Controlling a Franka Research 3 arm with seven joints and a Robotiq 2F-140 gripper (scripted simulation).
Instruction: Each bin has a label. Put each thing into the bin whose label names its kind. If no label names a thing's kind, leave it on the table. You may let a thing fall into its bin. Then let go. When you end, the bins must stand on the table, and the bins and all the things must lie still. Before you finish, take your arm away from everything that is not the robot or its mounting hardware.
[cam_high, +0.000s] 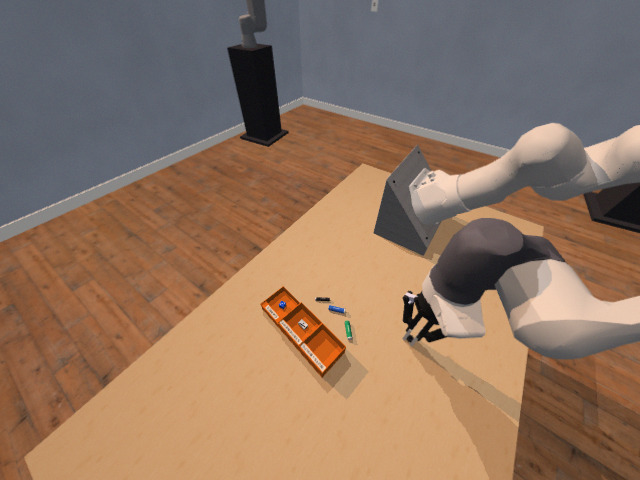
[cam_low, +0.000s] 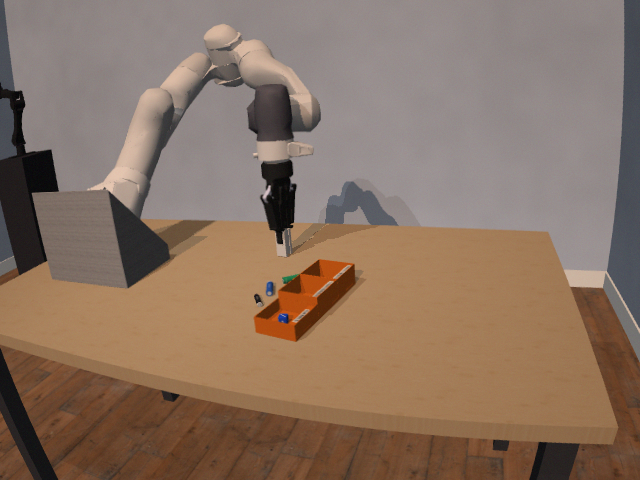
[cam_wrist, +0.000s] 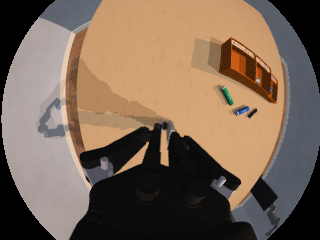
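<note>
Now: the green battery 60 mm ahead of my hand, 160 mm to the right of it and 30 mm below it. The rest, counted from my hand: black piece: 30 mm below; black cylinder: 10 mm ahead, 260 mm to the right, 30 mm below; blue cylinder: 20 mm ahead, 210 mm to the right, 30 mm below.
</note>
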